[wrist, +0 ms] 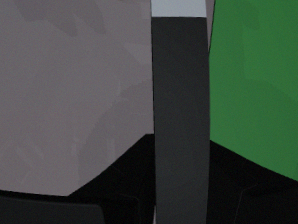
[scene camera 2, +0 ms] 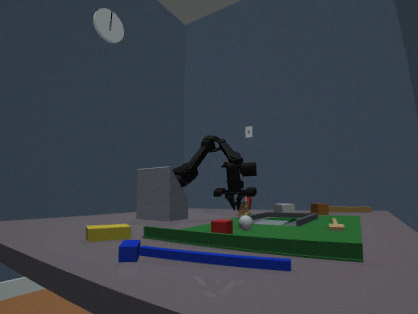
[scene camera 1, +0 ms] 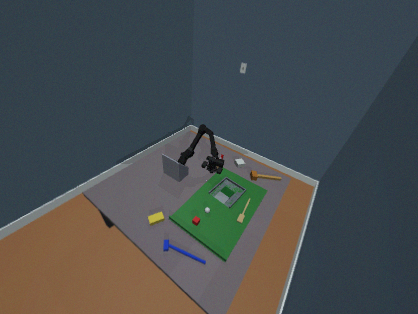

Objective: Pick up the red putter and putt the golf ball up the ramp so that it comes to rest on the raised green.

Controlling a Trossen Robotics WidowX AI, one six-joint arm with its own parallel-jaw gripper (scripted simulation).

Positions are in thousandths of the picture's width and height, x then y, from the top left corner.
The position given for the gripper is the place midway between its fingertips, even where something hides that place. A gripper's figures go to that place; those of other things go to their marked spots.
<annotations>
The gripper (wrist: 572,641) is 10 cm from the lens. A green mat (wrist: 824,230) is 14 cm from the lens.
</annotations>
